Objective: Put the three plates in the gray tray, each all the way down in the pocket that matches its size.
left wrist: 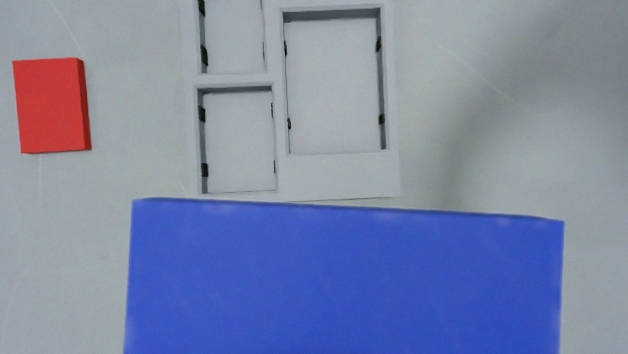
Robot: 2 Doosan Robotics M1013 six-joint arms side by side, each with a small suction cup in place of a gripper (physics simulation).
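Places are measured from the left arm's base along level axes (x ahead, y left, z up), in metres.
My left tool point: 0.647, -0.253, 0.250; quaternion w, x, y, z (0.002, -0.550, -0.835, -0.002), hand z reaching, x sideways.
Observation:
Behind a point stands the place of what it marks, as x, y, z.
A blue plate (345, 285) {0.605, -0.270, 0.263} fills the lower middle of the left wrist view, large and close to the camera, held above the surface on my left suction cup. The cup itself is hidden. The gray tray (345, 175) {0.572, -0.256, 0.023} lies beyond the plate's far edge, its top cut off by the frame. It shows a large right pocket (335, 90) {0.494, -0.300, 0.003}, a lower left pocket (240, 142) {0.584, -0.369, 0.003} and part of an upper left pocket (234, 37) {0.487, -0.418, 0.003}, all empty where visible. A red plate (49, 106) {0.629, -0.553, 0.010} lies flat left of the tray. The third plate and my right suction cup do not show.
The gray table top (500, 150) {0.481, -0.116, 0.000} surrounds the tray, with a broad soft shadow on it at the right. Small dark tabs sit along the pockets' side walls. The blue plate hides the surface beneath it.

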